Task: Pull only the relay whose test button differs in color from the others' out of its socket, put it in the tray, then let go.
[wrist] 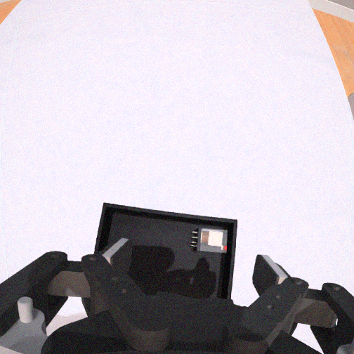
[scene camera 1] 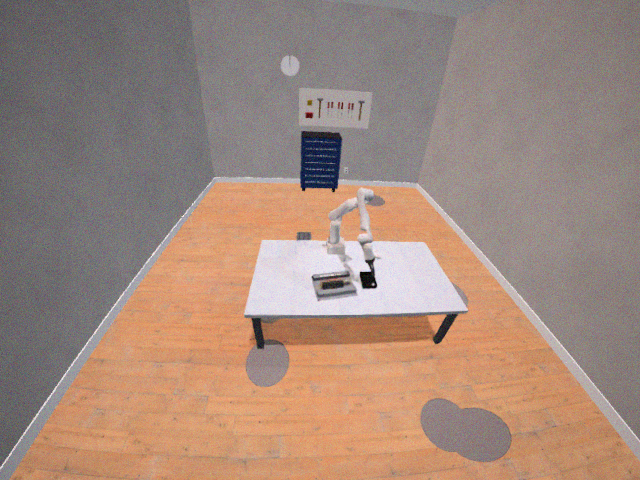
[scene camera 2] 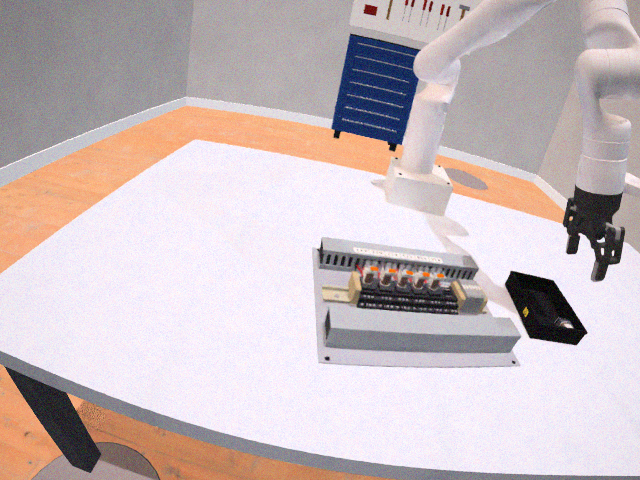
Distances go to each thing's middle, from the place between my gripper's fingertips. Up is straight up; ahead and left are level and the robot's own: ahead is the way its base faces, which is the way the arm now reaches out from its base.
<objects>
Now: the panel (scene camera 2: 338,356) 3 cm behind my hand, 29 cm to the right of it and 13 cm below it.
</objects>
